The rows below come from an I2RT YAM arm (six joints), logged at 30 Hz.
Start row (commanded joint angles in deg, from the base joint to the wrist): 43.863 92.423 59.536 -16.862 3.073 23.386
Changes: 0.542 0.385 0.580 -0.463 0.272 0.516; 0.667 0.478 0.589 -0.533 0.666 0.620; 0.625 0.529 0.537 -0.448 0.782 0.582; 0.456 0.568 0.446 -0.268 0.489 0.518; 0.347 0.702 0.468 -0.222 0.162 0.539; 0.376 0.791 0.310 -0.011 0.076 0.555; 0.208 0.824 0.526 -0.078 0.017 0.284; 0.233 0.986 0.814 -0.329 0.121 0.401; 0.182 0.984 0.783 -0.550 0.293 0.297; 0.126 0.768 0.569 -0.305 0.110 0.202; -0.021 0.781 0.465 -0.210 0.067 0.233; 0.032 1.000 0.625 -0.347 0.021 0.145; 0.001 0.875 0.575 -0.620 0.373 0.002; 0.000 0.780 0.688 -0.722 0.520 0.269; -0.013 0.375 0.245 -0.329 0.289 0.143; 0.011 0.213 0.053 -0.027 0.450 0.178; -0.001 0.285 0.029 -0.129 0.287 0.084; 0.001 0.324 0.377 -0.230 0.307 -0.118; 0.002 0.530 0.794 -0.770 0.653 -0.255; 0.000 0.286 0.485 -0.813 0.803 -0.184; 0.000 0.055 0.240 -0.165 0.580 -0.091; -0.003 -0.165 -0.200 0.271 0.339 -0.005
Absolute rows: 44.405 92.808 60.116 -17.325 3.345 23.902; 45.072 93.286 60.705 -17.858 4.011 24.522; 45.697 93.815 61.242 -18.306 4.793 25.104; 46.153 94.383 61.688 -18.574 5.282 25.622; 46.500 95.085 62.156 -18.796 5.444 26.161; 46.876 95.876 62.466 -18.807 5.520 26.716; 47.084 96.700 62.992 -18.885 5.537 27.000; 47.317 97.686 63.806 -19.214 5.658 27.401; 47.499 98.670 64.589 -19.764 5.951 27.698; 47.625 99.438 65.158 -20.069 6.061 27.900; 47.604 100.219 65.623 -20.279 6.128 28.133; 47.636 101.219 66.248 -20.626 6.149 28.278; 47.637 102.094 66.823 -21.246 6.522 28.280; 47.637 102.874 67.511 -21.968 7.042 28.549; 47.624 103.249 67.756 -22.297 7.331 28.692; 47.635 103.462 67.809 -22.324 7.781 28.870; 47.634 103.747 67.838 -22.453 8.068 28.954; 47.635 104.071 68.215 -22.683 8.375 28.836; 47.637 104.601 69.009 -23.453 9.028 28.581; 47.637 104.887 69.494 -24.266 9.831 28.397; 47.637 104.942 69.734 -24.431 10.411 28.306; 47.634 104.777 69.534 -24.160 10.750 28.301
